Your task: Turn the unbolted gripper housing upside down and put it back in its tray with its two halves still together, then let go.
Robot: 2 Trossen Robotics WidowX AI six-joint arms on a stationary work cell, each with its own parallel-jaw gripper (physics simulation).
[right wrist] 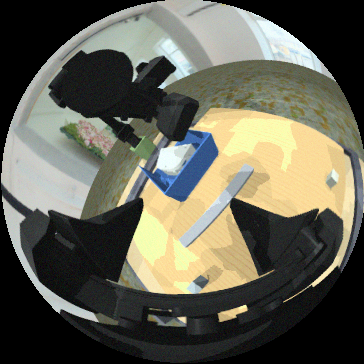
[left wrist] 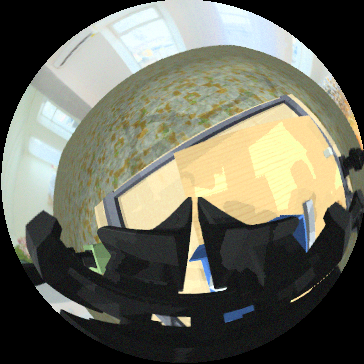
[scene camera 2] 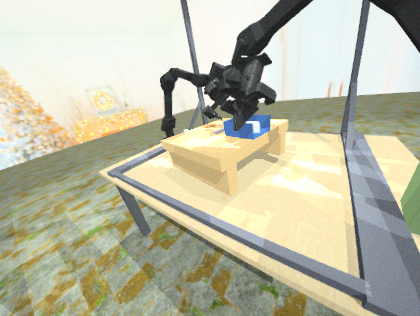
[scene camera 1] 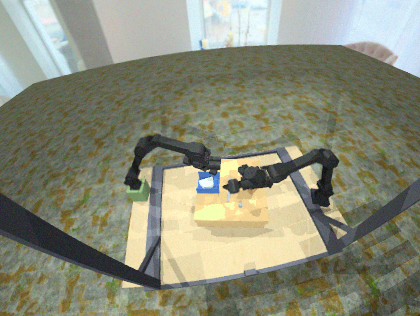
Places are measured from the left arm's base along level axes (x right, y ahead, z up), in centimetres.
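Where they show: left gripper, fingertip midpoint: (left wrist: 193, 200) (scene camera 2: 236, 130); right gripper, fingertip midpoint: (right wrist: 187, 202) (scene camera 2: 230, 112) (scene camera 1: 228, 185); left arm's base at its link origin: (right wrist: 136, 142) (left wrist: 90, 258) (scene camera 1: 135, 185); right arm's base at its link origin: (scene camera 1: 320, 195).
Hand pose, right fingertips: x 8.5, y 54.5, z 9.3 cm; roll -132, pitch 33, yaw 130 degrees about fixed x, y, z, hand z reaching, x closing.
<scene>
Each offset is from my right fingertips to the top centre of the thing.
The white gripper housing {dx -4.7, dy -10.7, dz -2.6 cm} (scene camera 1: 206, 182) (scene camera 2: 256, 127) (right wrist: 175, 159) sits inside the blue tray {dx -4.8, dy -10.1, dz -1.1 cm} (scene camera 1: 209, 190) (left wrist: 301, 232) (right wrist: 192, 177) on the raised wooden bench. Which way up it is and how its two halves sit are too small to tell. My left gripper (scene camera 1: 214, 172) (left wrist: 193, 200) is shut, with bare wood showing through the thin gap between its fingertips. It is at the tray's back side, and its fingers hide most of the tray and housing in the left wrist view. My right gripper (right wrist: 187, 202) is open and empty above the bench, beside the tray.
A grey bar {dx -1.4, dy +0.9, dz -5.3 cm} (scene camera 1: 228, 197) (right wrist: 217, 205) lies on the bench (scene camera 1: 231, 221) beside the tray. Small grey blocks {dx +8.7, dy +5.5, dz -3.7 cm} (right wrist: 198, 284) {dx -12.6, dy +15.8, dz -4.3 cm} (right wrist: 332, 178) also lie there. A green box {dx -8.5, dy -54.5, dz -9.3 cm} (scene camera 1: 137, 192) (right wrist: 143, 148) stands at the far left in scene camera 1. Dark frame rails edge the table.
</scene>
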